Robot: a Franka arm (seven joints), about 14 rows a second.
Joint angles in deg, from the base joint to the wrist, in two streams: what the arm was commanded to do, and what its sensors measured. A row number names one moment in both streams.
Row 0, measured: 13.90, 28.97, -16.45, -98.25, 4.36, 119.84, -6.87
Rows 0 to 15, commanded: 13.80, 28.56, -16.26, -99.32, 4.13, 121.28, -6.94; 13.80, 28.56, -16.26, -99.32, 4.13, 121.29, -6.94; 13.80, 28.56, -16.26, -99.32, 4.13, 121.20, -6.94; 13.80, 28.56, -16.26, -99.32, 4.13, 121.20, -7.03; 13.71, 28.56, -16.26, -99.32, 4.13, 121.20, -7.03; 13.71, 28.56, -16.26, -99.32, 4.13, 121.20, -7.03; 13.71, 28.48, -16.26, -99.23, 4.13, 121.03, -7.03; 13.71, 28.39, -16.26, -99.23, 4.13, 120.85, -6.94; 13.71, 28.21, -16.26, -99.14, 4.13, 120.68, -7.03; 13.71, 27.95, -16.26, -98.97, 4.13, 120.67, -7.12; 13.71, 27.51, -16.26, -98.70, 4.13, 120.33, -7.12; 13.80, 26.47, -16.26, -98.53, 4.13, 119.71, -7.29; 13.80, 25.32, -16.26, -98.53, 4.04, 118.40, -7.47; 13.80, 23.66, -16.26, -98.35, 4.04, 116.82, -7.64; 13.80, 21.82, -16.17, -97.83, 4.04, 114.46, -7.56; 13.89, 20.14, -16.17, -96.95, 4.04, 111.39, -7.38
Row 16, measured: 13.89, 24.95, -16.45, -97.06, 4.36, 116.36, -6.90
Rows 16 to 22, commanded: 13.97, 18.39, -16.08, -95.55, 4.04, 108.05, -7.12; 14.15, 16.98, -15.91, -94.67, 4.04, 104.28, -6.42; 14.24, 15.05, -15.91, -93.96, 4.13, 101.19, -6.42; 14.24, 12.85, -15.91, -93.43, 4.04, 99.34, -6.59; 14.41, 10.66, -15.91, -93.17, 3.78, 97.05, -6.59; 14.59, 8.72, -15.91, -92.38, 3.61, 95.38, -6.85; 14.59, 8.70, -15.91, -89.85, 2.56, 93.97, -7.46
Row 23, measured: 14.49, 11.17, -16.26, -91.85, 4.15, 97.04, -6.91
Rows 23 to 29, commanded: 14.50, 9.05, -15.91, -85.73, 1.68, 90.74, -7.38; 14.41, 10.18, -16.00, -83.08, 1.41, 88.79, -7.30; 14.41, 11.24, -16.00, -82.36, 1.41, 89.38, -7.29; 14.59, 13.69, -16.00, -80.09, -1.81, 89.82, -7.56; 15.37, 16.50, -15.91, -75.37, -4.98, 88.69, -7.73; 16.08, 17.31, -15.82, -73.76, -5.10, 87.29, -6.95; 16.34, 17.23, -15.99, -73.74, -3.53, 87.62, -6.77
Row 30, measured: 15.47, 13.75, -15.90, -79.28, -3.35, 90.23, -7.00
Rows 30 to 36, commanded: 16.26, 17.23, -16.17, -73.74, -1.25, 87.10, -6.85; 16.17, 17.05, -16.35, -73.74, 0.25, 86.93, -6.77; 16.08, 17.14, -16.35, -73.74, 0.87, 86.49, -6.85; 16.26, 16.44, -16.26, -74.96, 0.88, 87.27, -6.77; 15.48, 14.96, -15.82, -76.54, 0.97, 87.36, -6.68; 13.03, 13.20, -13.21, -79.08, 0.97, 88.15, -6.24; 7.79, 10.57, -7.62, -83.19, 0.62, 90.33, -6.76
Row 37, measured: 14.33, 15.88, -14.40, -76.57, 0.08, 88.42, -6.81
